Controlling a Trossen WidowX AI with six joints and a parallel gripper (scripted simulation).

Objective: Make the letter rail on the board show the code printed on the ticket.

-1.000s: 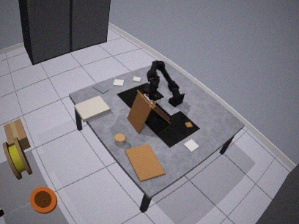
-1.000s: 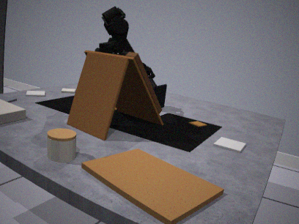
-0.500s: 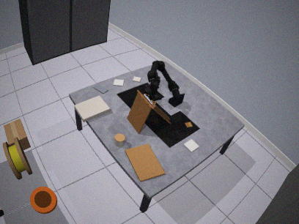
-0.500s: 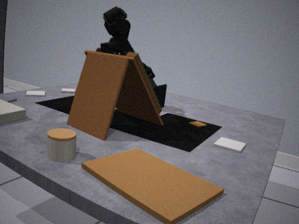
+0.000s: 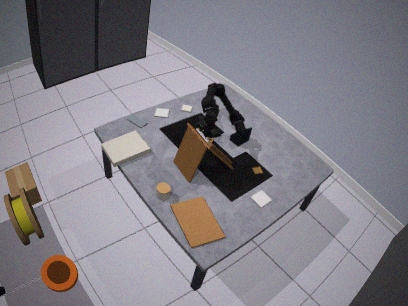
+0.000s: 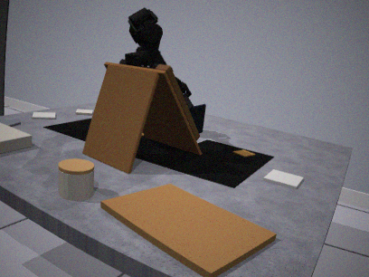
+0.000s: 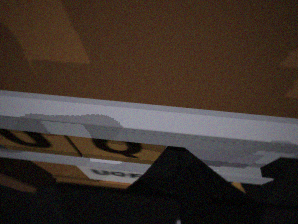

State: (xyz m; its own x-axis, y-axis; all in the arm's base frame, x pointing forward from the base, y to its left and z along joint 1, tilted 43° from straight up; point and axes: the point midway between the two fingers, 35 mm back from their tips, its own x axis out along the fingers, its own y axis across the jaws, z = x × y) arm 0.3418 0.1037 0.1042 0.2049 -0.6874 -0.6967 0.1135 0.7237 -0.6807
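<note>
The white ticket is 8 cm below my gripper tip, 5 cm to the left of it and 5 cm behind it. The rest, counted from my gripper tip: lidded jar (38 cm ahead, 14 cm below, 13 cm to the left); then black mat (18 cm below, 15 cm behind); then cream block (39 cm ahead, 32 cm to the right, 16 cm below).
</note>
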